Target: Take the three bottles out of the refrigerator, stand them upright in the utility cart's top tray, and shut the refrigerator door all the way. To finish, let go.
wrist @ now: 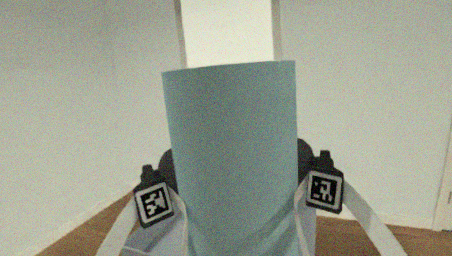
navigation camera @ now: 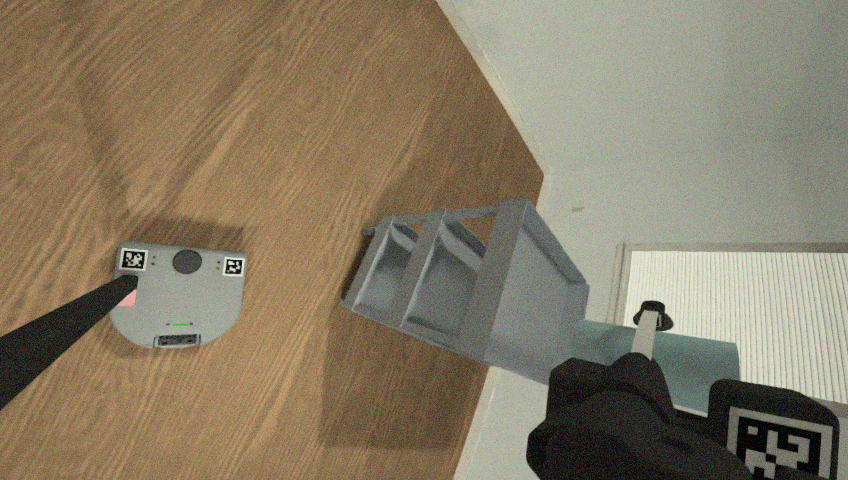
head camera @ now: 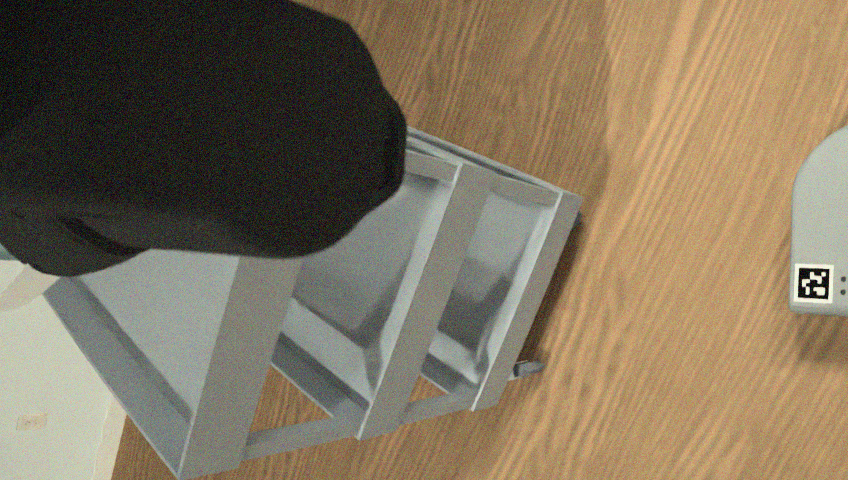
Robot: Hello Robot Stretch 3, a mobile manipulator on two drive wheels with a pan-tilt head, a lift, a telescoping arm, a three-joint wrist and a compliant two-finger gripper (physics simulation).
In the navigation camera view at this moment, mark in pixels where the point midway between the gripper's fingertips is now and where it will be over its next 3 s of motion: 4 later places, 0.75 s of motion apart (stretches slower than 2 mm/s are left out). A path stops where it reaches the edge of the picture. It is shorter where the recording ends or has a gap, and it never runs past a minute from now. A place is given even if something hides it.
My gripper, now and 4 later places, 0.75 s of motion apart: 651, 355; 654, 352; 661, 341; 667, 333; 671, 326
